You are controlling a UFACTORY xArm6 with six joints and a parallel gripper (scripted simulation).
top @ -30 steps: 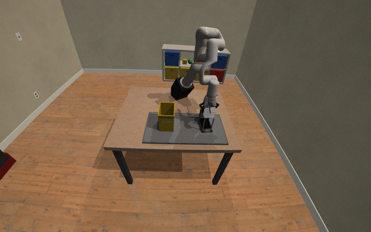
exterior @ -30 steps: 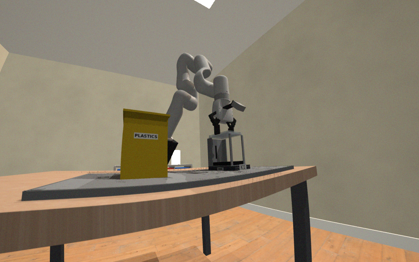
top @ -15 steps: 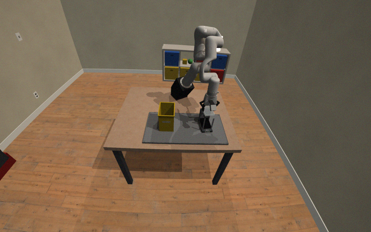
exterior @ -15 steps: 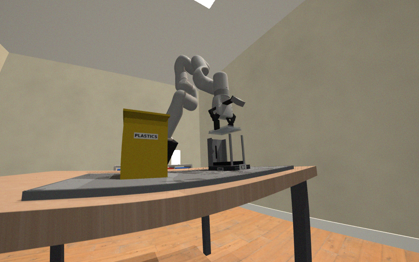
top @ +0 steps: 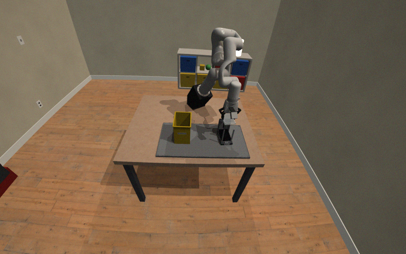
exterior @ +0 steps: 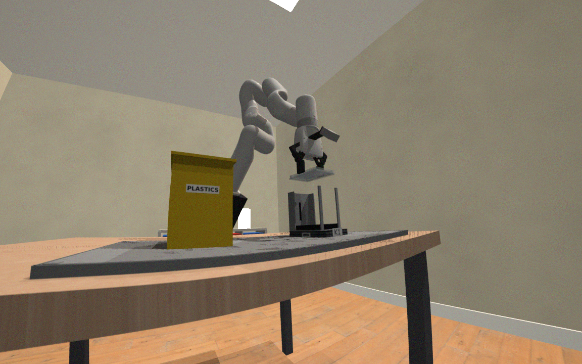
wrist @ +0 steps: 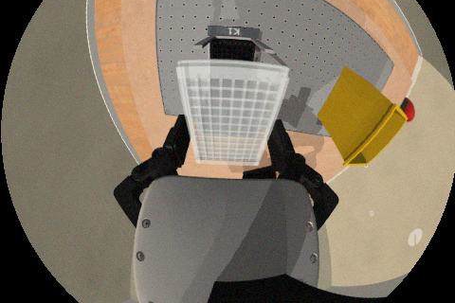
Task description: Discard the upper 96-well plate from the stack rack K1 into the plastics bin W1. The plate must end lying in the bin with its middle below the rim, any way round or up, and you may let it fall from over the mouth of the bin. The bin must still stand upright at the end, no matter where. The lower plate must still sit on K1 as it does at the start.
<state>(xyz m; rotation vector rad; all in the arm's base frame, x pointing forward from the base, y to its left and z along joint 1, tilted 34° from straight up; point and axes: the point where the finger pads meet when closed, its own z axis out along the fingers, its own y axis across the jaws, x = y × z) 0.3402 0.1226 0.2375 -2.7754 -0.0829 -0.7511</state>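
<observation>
Right now the yellow plastics bin W1 is 10 mm ahead of my hand, 340 mm to the right of it and 120 mm below it. Also, from my hand: 96-well plate: 10 mm below.
</observation>
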